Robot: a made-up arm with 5 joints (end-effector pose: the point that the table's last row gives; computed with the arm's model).
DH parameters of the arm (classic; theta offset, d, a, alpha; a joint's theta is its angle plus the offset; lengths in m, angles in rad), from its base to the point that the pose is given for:
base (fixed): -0.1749 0 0.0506 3.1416
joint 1: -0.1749 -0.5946 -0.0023 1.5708
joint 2: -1.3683 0 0.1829 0
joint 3: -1.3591 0 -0.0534 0
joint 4: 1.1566 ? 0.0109 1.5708
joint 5: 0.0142 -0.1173 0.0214 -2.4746
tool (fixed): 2.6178 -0.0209 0 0
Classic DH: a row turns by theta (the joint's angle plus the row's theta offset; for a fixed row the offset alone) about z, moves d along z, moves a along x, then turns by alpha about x.
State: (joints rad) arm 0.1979 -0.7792 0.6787 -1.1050 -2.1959
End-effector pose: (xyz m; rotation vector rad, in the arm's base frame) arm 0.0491 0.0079 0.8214 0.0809 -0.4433 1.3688
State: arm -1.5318 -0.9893 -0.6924 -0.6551 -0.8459
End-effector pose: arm 0.0404 -0.2057 0.8365 0.3904 -1.4019 1.3666
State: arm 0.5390 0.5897 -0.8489 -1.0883 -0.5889
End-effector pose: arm 0.2077 -0.0988 0.8180 -0.5761 0.0223 -0.4125
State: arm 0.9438 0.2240 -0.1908 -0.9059 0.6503
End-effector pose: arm 0.1668 -0.1204 0.8383 -0.7412 1.1734 -1.6497
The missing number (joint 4, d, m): 0.0263
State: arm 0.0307 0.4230 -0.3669 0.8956 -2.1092
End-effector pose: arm 0.2521 -0.0008 0.6301 1.4911 1.2779 0.6658
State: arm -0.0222 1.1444 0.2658 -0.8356 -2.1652
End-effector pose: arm 0.2904 0.0120 0.5189 1.3117 0.9895 0.9355
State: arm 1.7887 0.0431 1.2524 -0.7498 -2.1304
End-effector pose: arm 0.0393 -0.1244 0.6571 1.5017 -0.3683 -0.4845
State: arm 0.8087 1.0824 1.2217 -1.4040 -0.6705
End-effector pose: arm 0.1920 -0.1535 0.5576 0.7063 1.8334 0.1545
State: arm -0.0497 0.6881 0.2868 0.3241 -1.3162
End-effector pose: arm 0.2301 0.0024 0.5610 0.7888 2.1538 0.6575
